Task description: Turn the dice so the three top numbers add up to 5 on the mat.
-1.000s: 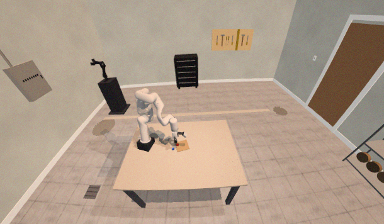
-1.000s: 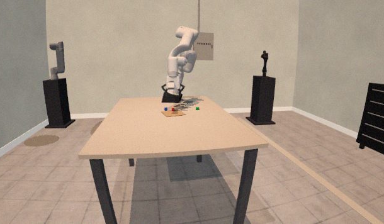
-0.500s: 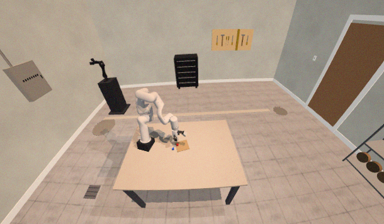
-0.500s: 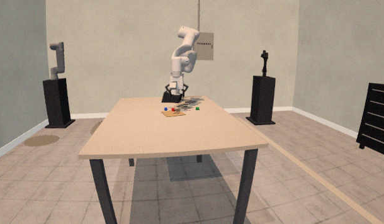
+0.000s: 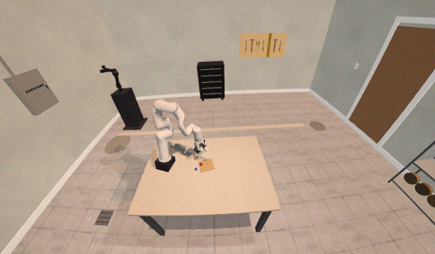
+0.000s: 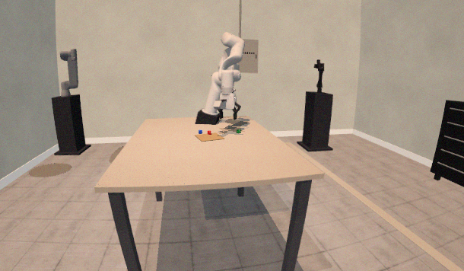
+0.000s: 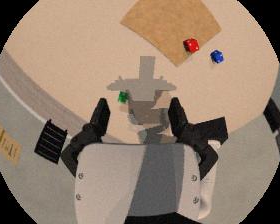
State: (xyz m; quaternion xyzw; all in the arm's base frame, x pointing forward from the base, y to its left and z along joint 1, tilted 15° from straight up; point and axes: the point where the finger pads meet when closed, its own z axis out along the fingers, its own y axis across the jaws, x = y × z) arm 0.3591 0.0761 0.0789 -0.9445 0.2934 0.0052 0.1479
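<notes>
The green die is 100 mm below my hand, 70 mm to the left of it and 30 mm behind it. From my hand the other things lie so: red die (120 mm to the right, 90 mm below, 10 mm ahead); then blue die (170 mm to the right, 100 mm below, 40 mm behind); then brown mat (120 mm to the right, 100 mm below, 60 mm ahead).
</notes>
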